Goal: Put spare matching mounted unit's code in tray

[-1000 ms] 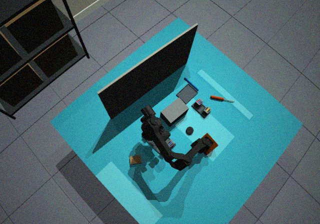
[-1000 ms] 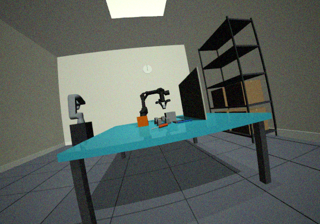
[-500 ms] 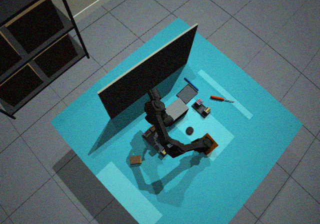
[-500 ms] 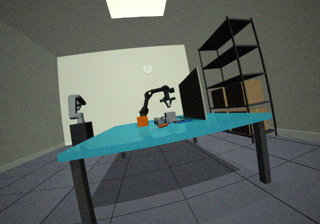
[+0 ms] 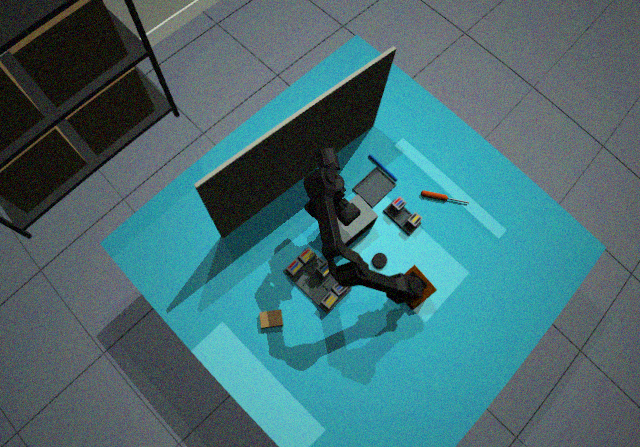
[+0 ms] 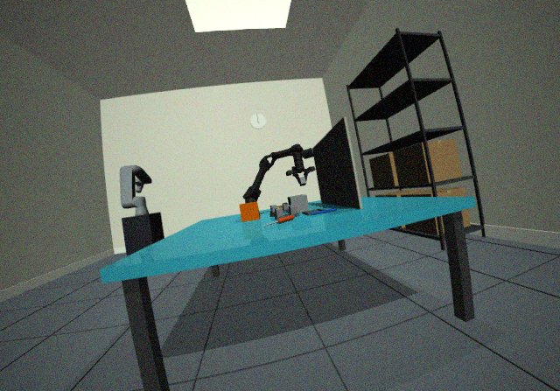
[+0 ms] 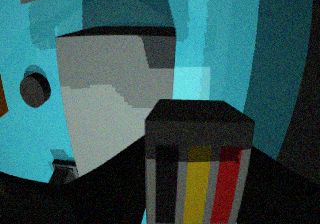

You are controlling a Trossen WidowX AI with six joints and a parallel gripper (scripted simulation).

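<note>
Now: gripper tip 20 mm past the grey tray, 220 mm to the left of it and 160 mm above it. Also, from my gripper tip: beige panel: 180 mm ahead, 50 mm to the right, 60 mm above; grey spare: 30 mm above; brown cardboard box: 110 mm behind, 360 mm to the left, 150 mm below.
</note>
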